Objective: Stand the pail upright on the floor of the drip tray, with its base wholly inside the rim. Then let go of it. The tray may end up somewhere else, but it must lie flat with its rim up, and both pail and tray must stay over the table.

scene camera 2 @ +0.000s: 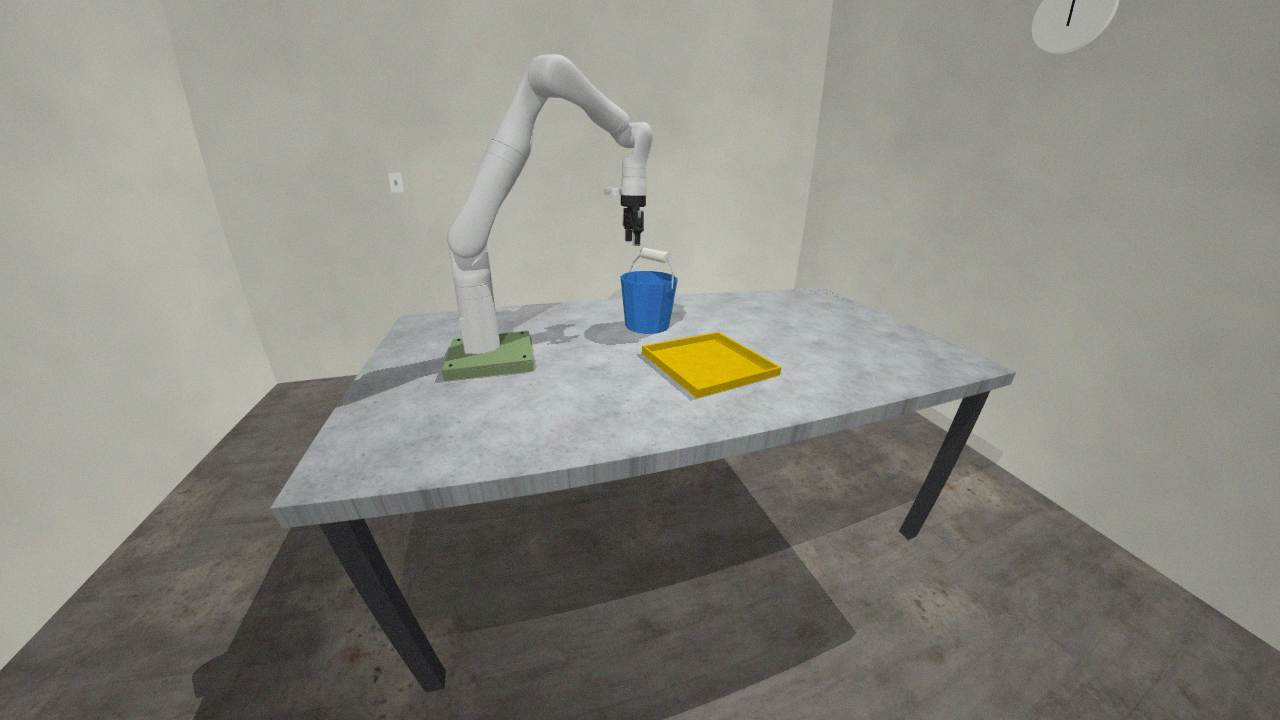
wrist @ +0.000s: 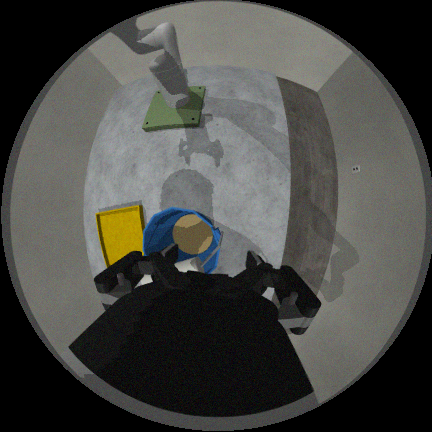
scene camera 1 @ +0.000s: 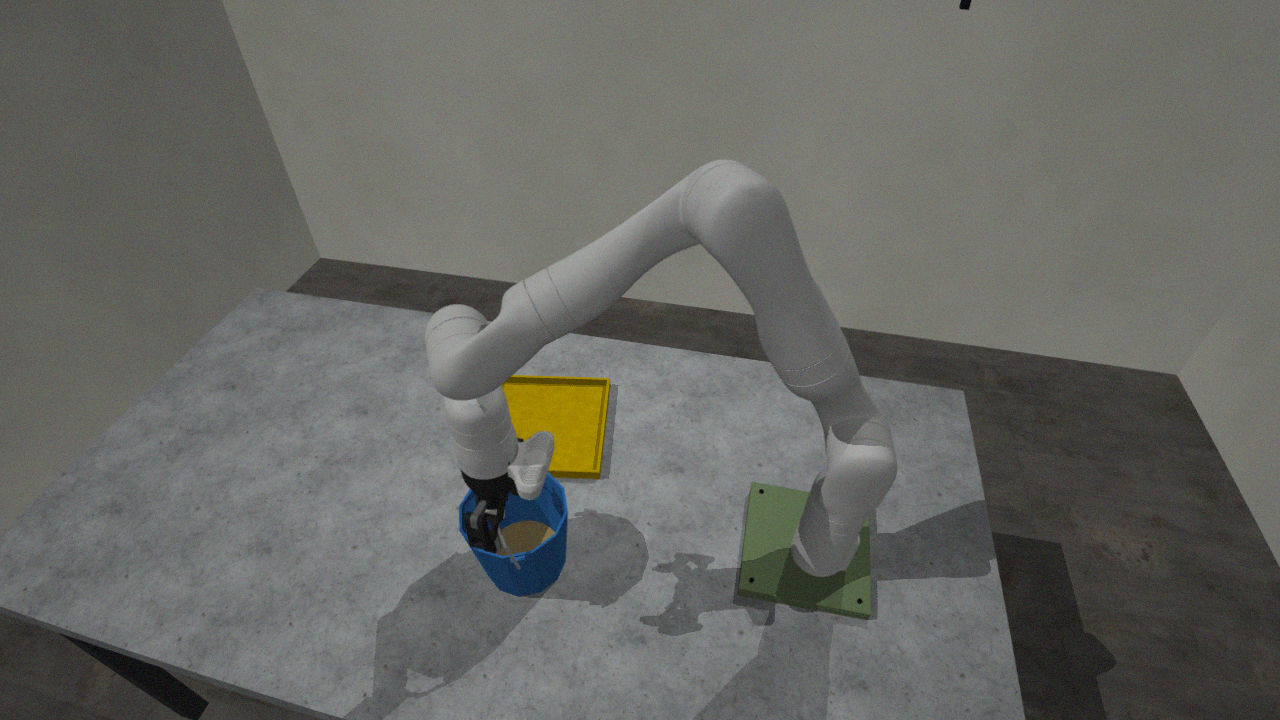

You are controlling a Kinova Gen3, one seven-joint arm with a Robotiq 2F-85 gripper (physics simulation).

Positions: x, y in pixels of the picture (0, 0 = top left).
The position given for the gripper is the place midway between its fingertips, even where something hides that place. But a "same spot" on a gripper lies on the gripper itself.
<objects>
gripper: scene camera 2; wrist; scene camera 1 506, 520
yellow drip tray: scene camera 2; wrist; scene camera 1 574, 409
same spot on gripper: point(scene camera 2: 628, 232) = point(wrist: 251, 265)
same spot on yellow drip tray: point(wrist: 120, 230) = point(scene camera 2: 693, 364)
</objects>
